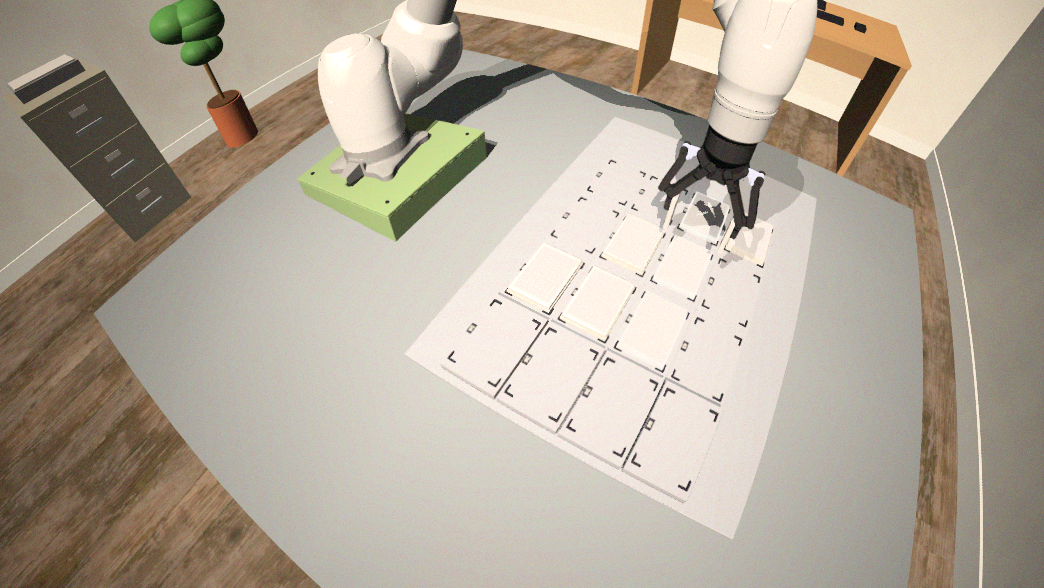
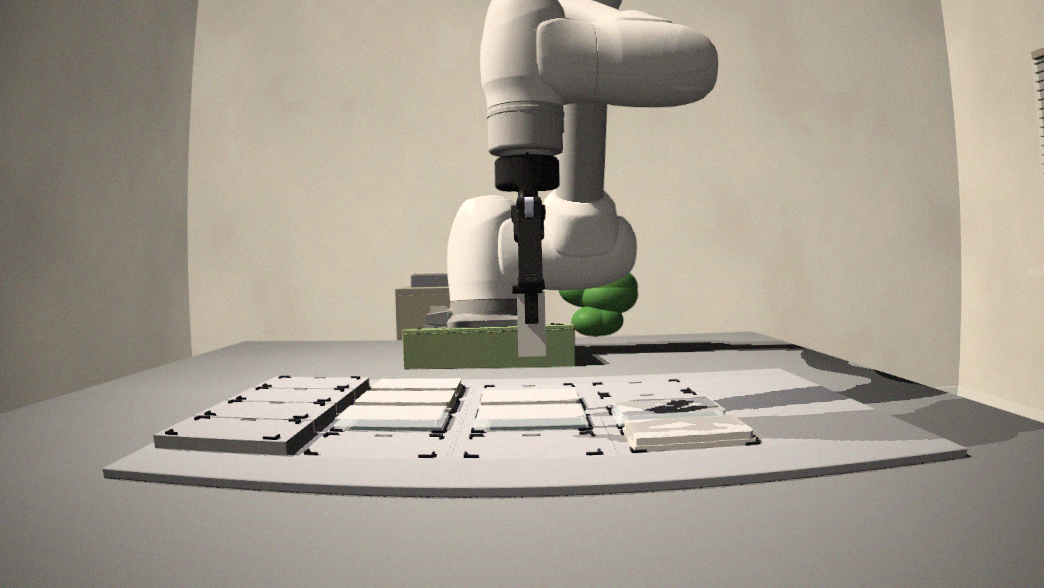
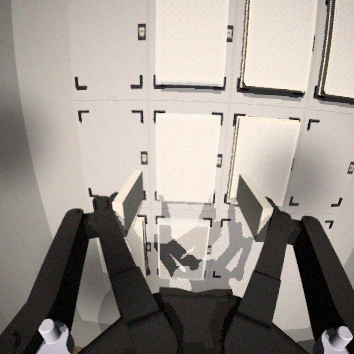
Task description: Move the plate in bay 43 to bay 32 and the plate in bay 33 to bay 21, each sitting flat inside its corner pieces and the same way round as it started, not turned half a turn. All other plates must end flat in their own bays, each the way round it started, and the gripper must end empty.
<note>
I see my gripper (image 2: 531, 350), a bay 43 (image 1: 706, 369), a bay 21 (image 1: 650, 205) and a bay 44 (image 1: 670, 454).
My gripper is seen too in image 1 (image 1: 694, 235) and in image 3 (image 3: 189, 184). The bay 43 is seen too in image 2 (image 2: 343, 445). The bay 21 also shows in image 3 (image 3: 235, 252).
</note>
